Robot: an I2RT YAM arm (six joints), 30 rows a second.
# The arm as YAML. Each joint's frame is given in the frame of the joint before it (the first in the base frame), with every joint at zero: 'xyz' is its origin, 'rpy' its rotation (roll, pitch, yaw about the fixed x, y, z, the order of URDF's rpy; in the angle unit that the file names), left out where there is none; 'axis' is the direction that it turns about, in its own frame. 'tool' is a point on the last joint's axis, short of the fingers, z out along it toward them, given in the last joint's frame.
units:
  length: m
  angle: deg
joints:
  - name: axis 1
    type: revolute
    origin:
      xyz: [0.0, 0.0, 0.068]
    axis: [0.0, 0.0, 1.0]
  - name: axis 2
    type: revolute
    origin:
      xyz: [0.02, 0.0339, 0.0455]
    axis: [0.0, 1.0, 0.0]
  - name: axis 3
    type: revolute
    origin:
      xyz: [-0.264, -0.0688, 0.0]
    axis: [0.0, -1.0, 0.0]
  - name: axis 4
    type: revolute
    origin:
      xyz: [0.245, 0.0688, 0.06]
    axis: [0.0, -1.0, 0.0]
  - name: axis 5
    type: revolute
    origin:
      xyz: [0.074, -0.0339, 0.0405]
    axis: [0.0, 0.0, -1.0]
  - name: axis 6
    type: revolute
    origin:
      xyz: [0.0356, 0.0, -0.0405]
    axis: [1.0, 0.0, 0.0]
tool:
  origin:
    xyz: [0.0, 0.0, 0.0]
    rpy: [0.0, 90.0, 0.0]
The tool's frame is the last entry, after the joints.
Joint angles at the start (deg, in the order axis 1, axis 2, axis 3, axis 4, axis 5, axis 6):
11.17, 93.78, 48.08, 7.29, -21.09, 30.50
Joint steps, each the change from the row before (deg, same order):
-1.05, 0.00, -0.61, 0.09, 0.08, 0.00
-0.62, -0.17, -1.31, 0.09, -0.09, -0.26
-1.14, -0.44, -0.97, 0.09, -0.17, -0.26
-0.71, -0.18, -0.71, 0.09, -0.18, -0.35
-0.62, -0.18, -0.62, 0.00, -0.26, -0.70
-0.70, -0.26, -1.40, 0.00, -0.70, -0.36
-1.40, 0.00, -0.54, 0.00, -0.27, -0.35
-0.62, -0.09, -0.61, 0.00, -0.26, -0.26
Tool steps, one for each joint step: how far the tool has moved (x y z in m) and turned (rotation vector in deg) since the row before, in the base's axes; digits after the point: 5 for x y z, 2 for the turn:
-0.00062, -0.00640, -0.00304, -0.15, 0.50, -1.11
-0.00398, -0.00427, -0.00566, -0.29, 0.92, -0.40
-0.00259, -0.00689, -0.00242, -0.13, 0.33, -0.85
-0.00199, -0.00422, -0.00248, -0.17, 0.29, -0.36
-0.00194, -0.00360, -0.00213, -0.34, 0.14, 0.00
-0.00507, -0.00408, -0.00549, 0.10, 1.02, 0.04
-0.00107, -0.00763, -0.00261, -0.09, 0.40, -0.98
-0.00209, -0.00339, -0.00247, -0.03, 0.42, -0.27

